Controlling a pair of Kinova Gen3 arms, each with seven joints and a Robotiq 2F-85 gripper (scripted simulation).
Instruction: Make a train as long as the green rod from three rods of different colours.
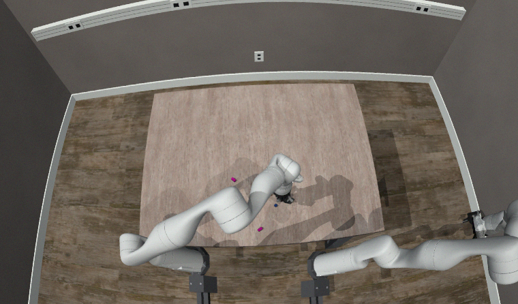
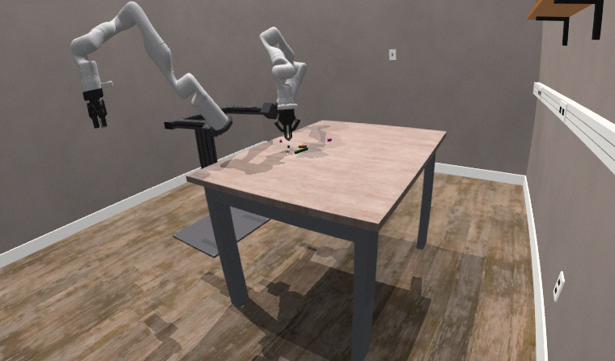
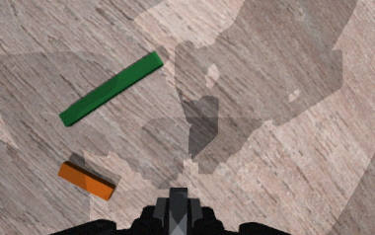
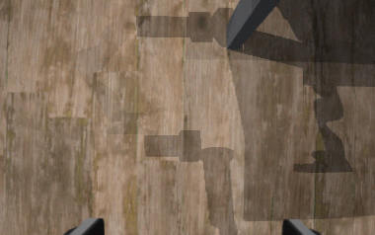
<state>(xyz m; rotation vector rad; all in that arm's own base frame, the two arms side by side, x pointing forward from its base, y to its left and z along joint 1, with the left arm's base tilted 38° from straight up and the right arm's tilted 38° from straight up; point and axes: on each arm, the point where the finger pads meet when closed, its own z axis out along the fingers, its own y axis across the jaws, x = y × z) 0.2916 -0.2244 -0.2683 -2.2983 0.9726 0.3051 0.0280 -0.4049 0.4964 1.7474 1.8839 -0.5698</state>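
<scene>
The blue rod is 2 cm behind my left hand, 2 cm to the left of it and 6 cm below it. Round my left hand: orange rod 5 cm ahead, 4 cm to the left, 6 cm below; then grey rod 2 cm below; then green rod 9 cm ahead, 1 cm to the right, 6 cm below.
</scene>
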